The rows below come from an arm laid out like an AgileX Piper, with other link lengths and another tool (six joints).
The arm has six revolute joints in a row. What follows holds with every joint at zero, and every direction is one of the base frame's.
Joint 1 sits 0.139 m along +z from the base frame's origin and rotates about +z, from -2.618 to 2.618 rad.
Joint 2 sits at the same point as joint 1 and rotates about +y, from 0 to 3.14 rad.
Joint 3 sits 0.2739 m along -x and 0.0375 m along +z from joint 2 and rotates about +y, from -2.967 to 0 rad.
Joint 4 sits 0.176 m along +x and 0.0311 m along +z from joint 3 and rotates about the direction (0.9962, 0, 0.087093), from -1.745 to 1.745 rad.
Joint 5 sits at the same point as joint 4 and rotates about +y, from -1.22 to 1.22 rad.
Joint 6 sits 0.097 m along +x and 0.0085 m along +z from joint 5 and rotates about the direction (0.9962, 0, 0.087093), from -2.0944 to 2.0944 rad.
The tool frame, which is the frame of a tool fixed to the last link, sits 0.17 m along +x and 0.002 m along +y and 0.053 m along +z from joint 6; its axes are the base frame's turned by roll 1.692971, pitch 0.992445 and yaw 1.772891 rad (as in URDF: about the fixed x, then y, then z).
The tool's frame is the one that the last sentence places.
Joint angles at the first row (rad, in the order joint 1, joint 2, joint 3, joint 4, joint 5, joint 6):
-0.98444, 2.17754, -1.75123, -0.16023, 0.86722, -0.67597
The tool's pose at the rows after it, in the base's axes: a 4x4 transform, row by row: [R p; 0 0 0 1], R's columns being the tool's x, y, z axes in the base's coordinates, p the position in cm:
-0.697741 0.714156 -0.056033 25.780; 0.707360 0.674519 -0.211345 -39.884; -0.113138 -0.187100 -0.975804 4.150; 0 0 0 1
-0.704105 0.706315 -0.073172 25.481; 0.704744 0.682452 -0.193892 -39.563; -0.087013 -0.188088 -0.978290 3.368; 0 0 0 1
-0.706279 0.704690 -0.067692 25.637; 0.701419 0.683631 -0.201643 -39.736; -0.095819 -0.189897 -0.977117 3.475; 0 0 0 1
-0.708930 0.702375 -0.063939 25.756; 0.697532 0.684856 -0.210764 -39.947; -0.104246 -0.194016 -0.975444 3.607; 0 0 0 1
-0.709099 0.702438 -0.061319 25.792; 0.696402 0.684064 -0.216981 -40.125; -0.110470 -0.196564 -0.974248 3.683; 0 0 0 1
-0.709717 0.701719 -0.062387 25.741; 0.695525 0.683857 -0.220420 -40.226; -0.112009 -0.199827 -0.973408 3.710; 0 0 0 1
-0.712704 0.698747 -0.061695 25.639; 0.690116 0.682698 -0.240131 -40.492; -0.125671 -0.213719 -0.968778 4.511; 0 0 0 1
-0.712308 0.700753 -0.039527 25.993; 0.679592 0.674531 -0.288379 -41.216; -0.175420 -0.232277 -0.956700 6.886; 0 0 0 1
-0.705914 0.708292 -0.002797 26.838; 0.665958 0.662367 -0.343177 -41.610; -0.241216 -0.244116 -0.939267 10.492; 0 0 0 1
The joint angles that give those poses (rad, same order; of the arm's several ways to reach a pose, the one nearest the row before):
-0.98445, 2.19592, -1.75128, -0.16310, 0.89108, -0.69284
-0.98444, 2.20982, -1.75125, -0.16595, 0.90201, -0.70026
-0.98446, 2.20968, -1.75154, -0.16594, 0.89293, -0.70274
-0.98444, 2.20965, -1.75325, -0.16845, 0.88510, -0.70494
-0.98556, 2.20965, -1.75331, -0.17037, 0.87836, -0.70494
-0.98643, 2.20966, -1.75332, -0.17370, 0.87612, -0.70494
-0.98642, 2.19312, -1.75335, -0.18577, 0.87615, -0.70493
-0.98444, 2.15590, -1.77429, -0.19531, 0.88074, -0.70497
-0.97120, 2.10352, -1.81971, -0.19741, 0.91100, -0.69854

